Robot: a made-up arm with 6 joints.
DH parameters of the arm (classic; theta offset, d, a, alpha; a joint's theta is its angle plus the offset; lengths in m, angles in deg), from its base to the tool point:
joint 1: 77.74 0 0.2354 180
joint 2: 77.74 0.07 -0.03 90
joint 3: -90 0.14 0.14 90
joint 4: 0 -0.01 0.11 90
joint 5: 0 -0.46 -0.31 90
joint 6: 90 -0.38 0 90
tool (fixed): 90 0.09 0 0
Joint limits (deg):
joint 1: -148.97..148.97
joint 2: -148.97..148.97
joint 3: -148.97..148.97
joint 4: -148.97..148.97
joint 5: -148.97..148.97
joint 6: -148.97..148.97
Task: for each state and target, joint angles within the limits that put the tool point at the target. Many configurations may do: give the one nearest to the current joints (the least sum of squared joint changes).
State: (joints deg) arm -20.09 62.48 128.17 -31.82 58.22 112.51
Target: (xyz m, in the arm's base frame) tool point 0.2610 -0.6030 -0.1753
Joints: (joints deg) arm -52.69 105.27 123.37 -59.94 41.69 107.86
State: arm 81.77 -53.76 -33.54 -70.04 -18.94 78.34
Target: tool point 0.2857 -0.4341 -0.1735
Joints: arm 79.37 -65.46 -56.68 -84.14 -28.58 76.53
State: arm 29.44 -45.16 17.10 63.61 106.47 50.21
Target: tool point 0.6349 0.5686 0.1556
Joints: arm -22.37 -7.42 -30.72 34.79 139.67 63.35
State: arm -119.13 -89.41 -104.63 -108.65 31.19 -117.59
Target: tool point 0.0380 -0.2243 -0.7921
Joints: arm -90.80 -89.65 -138.91 -146.20 2.35 -110.56
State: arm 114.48 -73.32 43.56 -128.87 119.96 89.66
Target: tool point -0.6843 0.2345 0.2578
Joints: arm 105.68 -56.05 14.00 -144.06 114.69 82.30
